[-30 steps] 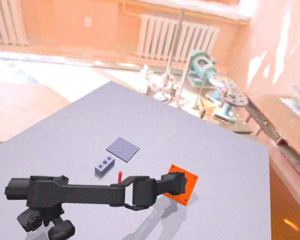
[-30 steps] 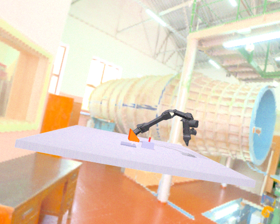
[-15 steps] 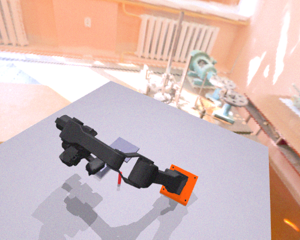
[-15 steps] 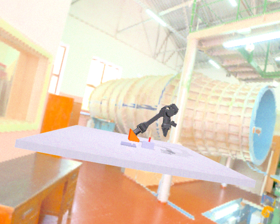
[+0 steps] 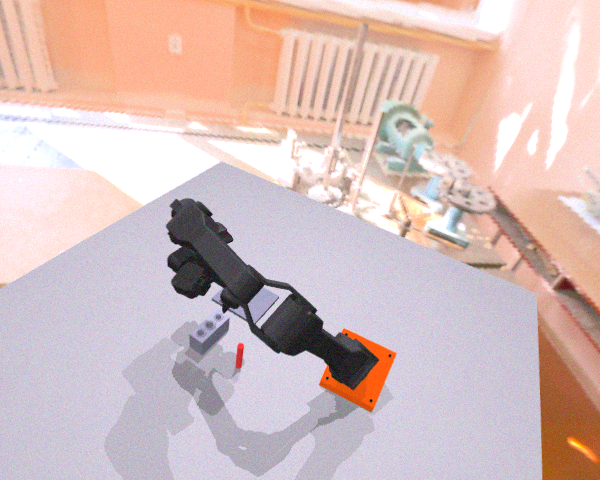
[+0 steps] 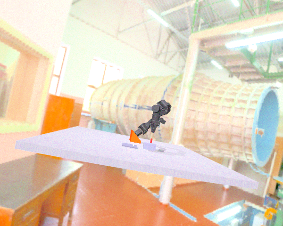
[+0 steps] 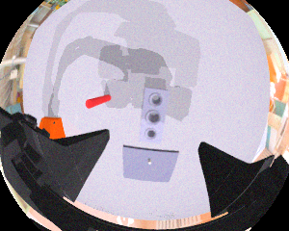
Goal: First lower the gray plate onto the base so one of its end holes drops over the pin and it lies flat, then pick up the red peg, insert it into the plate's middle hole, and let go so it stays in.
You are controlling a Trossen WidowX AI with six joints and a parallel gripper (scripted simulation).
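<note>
Right now the gray plate is 100 mm below my gripper tip. Also, from my gripper tip: base: 20 mm ahead, 140 mm to the right, 130 mm below; then red peg: 110 mm behind, 10 mm to the left, 100 mm below.
</note>
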